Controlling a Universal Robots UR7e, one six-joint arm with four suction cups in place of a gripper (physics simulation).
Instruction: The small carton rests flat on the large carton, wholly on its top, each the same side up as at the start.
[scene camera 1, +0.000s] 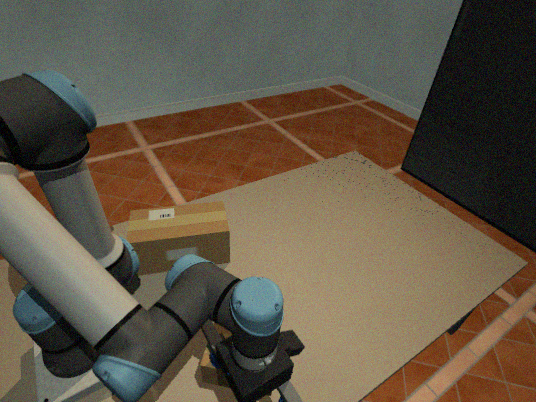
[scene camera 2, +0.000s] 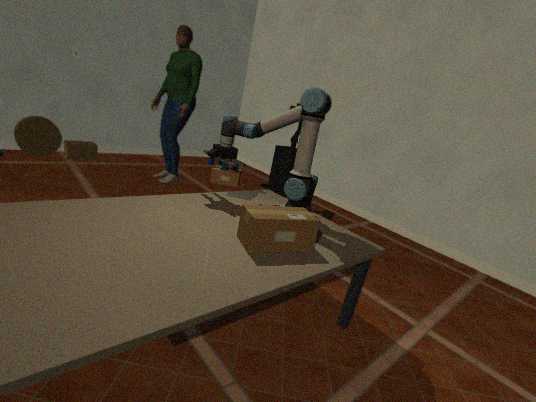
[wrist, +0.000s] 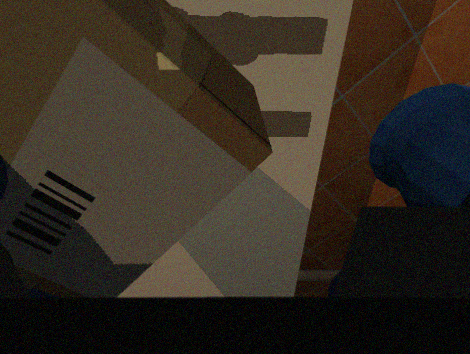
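Seen in the pictures: hand, its tool point: (scene camera 2: 222, 167) (wrist: 209, 226); arm's base, origin of its link: (scene camera 1: 79, 347).
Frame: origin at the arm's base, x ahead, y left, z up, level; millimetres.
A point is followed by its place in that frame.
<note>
The small carton (scene camera 1: 212, 372) {x 247, y -286, z 145 mm} (scene camera 2: 225, 177) {x 347, y -242, z 131 mm} (wrist: 30, 65) {x 361, y -311, z 166 mm} hangs under the suction gripper, raised above the table, roughly level; its barcode label faces up in the wrist view. My gripper (scene camera 1: 256, 370) (scene camera 2: 224, 164) has its blue cups on the carton's top and holds it; in scene camera 1 the arm hides much of the carton. The large carton (scene camera 1: 180, 240) {x 329, y 137, z 103 mm} (scene camera 2: 277, 230) {x 416, y 269, z 69 mm} stands upright on the table, taped top and white label up, with its top bare. The small carton is well apart from it, near the table's far edge in scene camera 2.
The table top (scene camera 1: 350, 260) {x 849, y -108, z -32 mm} (scene camera 2: 125, 260) {x 948, y 129, z -32 mm} carries the large carton and the arm's base beside it. A black panel (scene camera 1: 480, 125) stands beyond the table. A person in green (scene camera 2: 182, 80), a brown disc (scene camera 2: 38, 135) and a brown box (scene camera 2: 81, 150) are on the floor behind.
</note>
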